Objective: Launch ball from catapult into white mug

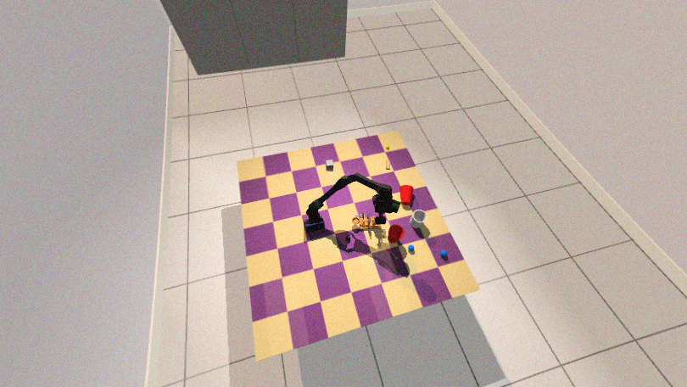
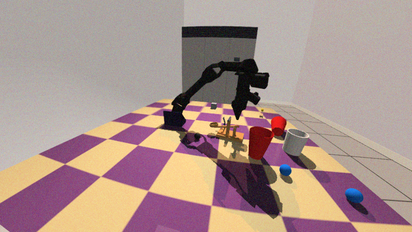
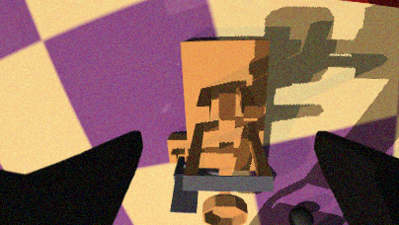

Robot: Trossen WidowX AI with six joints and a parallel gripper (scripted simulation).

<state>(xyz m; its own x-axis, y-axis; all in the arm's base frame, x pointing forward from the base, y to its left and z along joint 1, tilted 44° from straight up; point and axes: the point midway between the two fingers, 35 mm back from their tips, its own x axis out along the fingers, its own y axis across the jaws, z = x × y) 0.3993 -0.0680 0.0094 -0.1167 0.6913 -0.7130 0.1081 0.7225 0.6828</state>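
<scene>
Now: the black ball 190 mm behind my gripper tip, 80 mm to the right of it and 110 mm below it. From my gripper tip the other things lie so: wooden catapult 70 mm behind, 30 mm to the left, 70 mm below; white mug 280 mm ahead, 30 mm to the right, 100 mm below; stick 200 mm ahead, 460 mm to the left, 120 mm below.
</scene>
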